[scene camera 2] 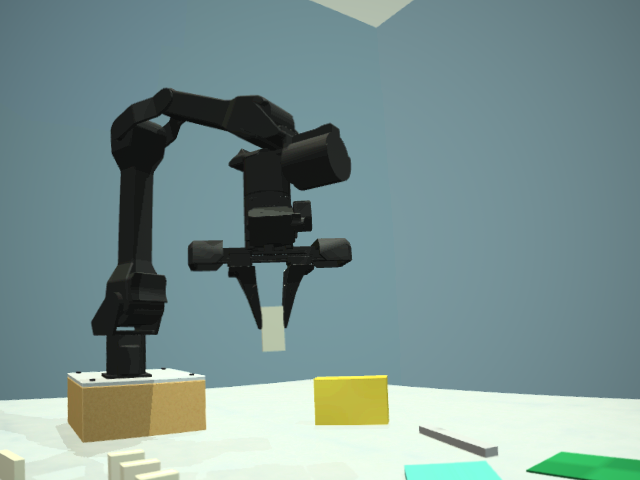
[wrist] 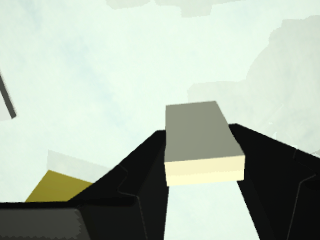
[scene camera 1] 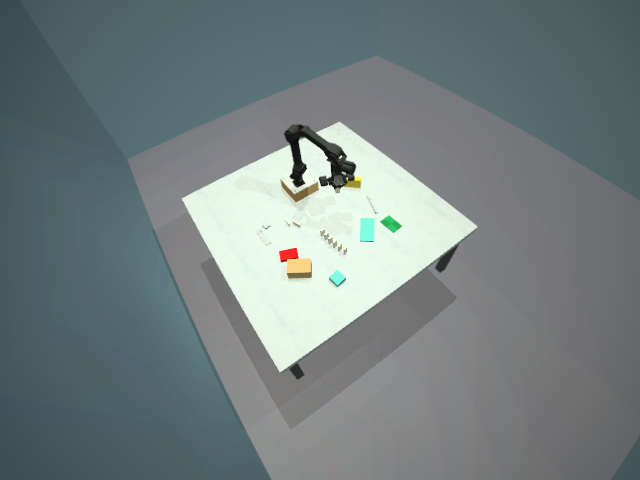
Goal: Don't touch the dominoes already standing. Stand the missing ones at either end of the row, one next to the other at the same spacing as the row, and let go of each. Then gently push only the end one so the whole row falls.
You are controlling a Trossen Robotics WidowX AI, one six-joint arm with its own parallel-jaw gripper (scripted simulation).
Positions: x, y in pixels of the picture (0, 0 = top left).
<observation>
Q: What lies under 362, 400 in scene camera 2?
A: A yellow block.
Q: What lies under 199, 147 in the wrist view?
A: A cream domino.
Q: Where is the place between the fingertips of my gripper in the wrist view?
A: At 196, 137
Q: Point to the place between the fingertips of my gripper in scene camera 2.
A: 272, 328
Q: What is my gripper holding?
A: A cream domino.
</observation>
